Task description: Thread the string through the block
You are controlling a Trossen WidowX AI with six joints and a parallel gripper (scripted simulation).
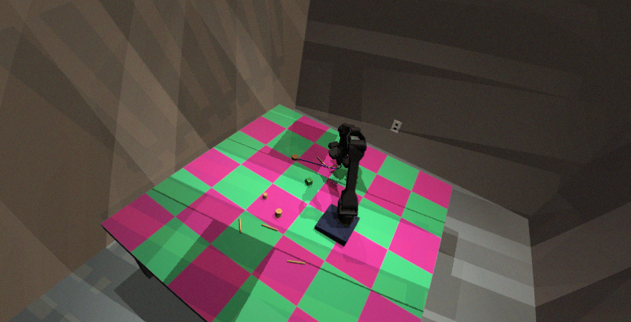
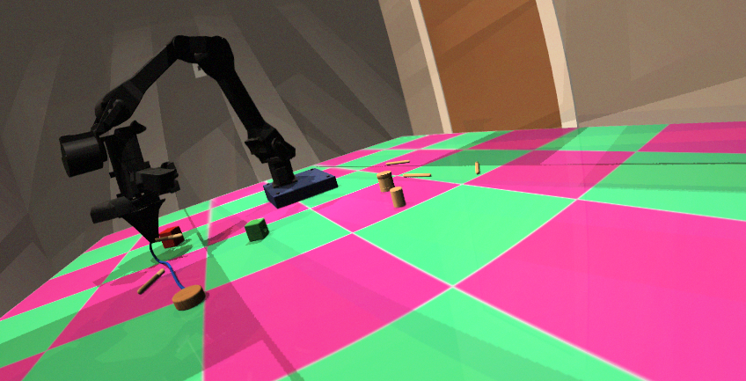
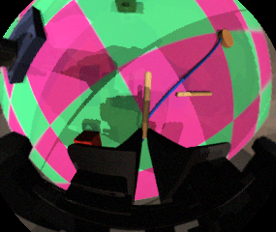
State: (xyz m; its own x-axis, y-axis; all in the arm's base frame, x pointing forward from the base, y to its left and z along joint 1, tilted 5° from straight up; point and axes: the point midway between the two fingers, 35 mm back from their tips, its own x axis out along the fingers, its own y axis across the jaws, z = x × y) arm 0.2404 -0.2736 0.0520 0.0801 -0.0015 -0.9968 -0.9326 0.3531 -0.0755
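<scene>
My gripper tip is now 40 mm short of the green block, 200 mm to the right of it and 30 mm above it. From my gripper tip the other things lie so: red cube: 110 mm behind, 10 mm to the right, 20 mm below; round wooden button: 230 mm ahead, 110 mm to the left, 30 mm below.
</scene>
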